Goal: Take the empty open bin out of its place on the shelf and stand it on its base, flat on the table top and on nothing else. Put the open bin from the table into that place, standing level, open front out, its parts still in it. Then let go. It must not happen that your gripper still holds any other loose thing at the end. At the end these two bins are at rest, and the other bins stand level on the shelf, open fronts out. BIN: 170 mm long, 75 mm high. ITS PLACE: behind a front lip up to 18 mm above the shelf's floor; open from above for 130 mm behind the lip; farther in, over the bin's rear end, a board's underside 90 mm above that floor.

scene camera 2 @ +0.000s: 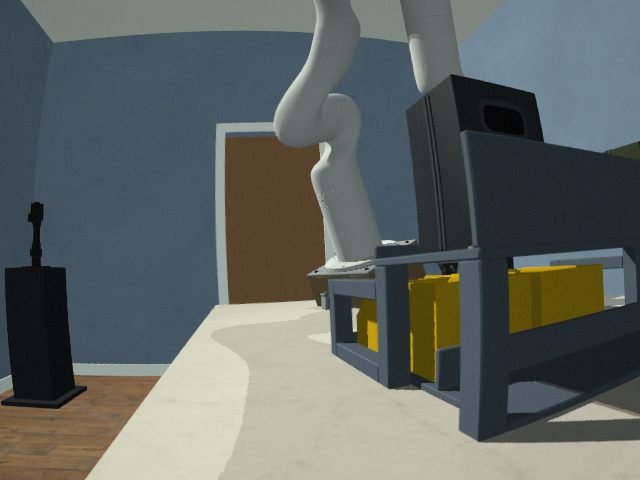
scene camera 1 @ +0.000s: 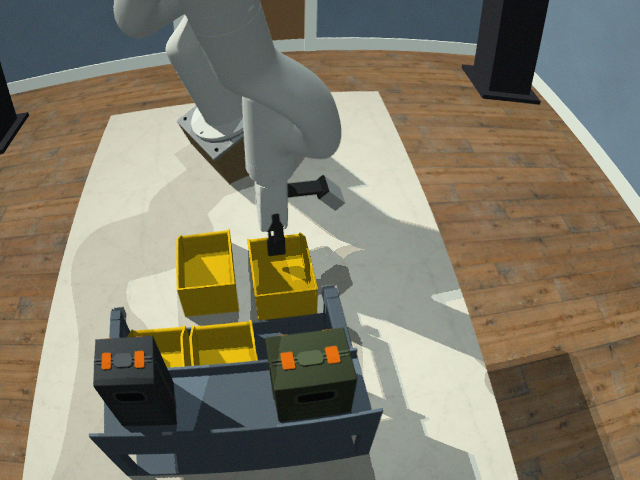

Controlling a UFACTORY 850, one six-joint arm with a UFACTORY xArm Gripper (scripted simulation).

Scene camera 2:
black case: 458,103
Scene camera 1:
my gripper: 274,241
green case: 313,373
black case: 130,375
